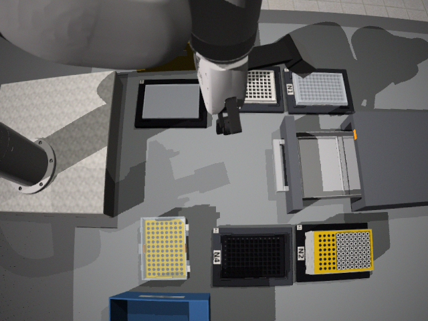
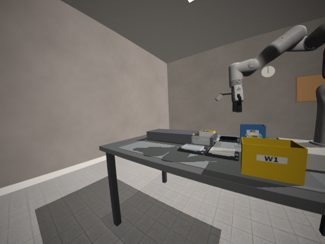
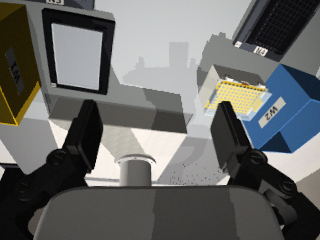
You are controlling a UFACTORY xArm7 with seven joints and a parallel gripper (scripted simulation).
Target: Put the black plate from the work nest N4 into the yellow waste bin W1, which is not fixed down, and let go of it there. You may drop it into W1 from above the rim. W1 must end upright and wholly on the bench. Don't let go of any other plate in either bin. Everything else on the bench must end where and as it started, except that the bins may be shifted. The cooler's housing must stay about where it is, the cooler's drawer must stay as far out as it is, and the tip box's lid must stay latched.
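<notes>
The black plate lies 24 cm to the right of my hand, 23 cm below it and 3 cm ahead of it. Also, from my hand: work nest N4: 24 cm to the right, 24 cm below, 3 cm ahead; then white plate: 23 cm below, 14 cm to the left, 9 cm ahead; then cooler drawer: 24 cm ahead, 22 cm below, 8 cm to the right.
</notes>
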